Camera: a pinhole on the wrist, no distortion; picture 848 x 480 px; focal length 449.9 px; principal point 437.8 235.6 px. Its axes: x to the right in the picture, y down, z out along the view. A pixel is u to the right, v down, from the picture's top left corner.
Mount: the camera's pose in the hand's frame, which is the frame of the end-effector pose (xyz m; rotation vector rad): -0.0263 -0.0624 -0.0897 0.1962 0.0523 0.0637
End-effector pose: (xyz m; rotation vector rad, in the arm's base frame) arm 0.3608 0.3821 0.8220 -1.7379 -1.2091 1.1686
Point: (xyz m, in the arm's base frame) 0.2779 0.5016 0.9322
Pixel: 673.8 18.9
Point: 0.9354 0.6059 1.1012
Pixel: behind the camera
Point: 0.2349 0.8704 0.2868
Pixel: outside the picture
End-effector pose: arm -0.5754 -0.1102 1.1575 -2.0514 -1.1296 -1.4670
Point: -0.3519 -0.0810 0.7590
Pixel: outside the picture
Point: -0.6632 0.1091 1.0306
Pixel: 373.8 51.9
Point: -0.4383 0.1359 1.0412
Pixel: 457.7 327.0
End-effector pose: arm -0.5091 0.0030 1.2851 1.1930 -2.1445 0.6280
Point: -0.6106 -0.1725 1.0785
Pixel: 458.0 438.0
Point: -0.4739 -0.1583 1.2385
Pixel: 558.0 232.5
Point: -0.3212 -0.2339 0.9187
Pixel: 244.4 166.6
